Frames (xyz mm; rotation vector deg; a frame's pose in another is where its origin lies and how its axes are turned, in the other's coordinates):
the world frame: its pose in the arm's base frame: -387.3 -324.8 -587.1 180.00 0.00 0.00
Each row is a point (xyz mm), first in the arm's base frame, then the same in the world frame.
Working: the arm's base frame: its pose in the world frame: 387.3 -324.8 -587.1 180.00 0.00 0.00

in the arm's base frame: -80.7 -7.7 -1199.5
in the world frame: 306.6 -317.1 612.4
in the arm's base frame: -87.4 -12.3 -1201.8
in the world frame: 299.9 -312.5 614.7
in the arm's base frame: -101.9 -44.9 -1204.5
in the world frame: 285.4 -279.9 617.4
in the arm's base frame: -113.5 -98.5 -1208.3
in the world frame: 273.8 -226.3 621.2
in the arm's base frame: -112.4 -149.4 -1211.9
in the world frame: 274.9 -175.4 624.8
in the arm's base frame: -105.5 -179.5 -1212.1
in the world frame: 281.8 -145.3 625.0
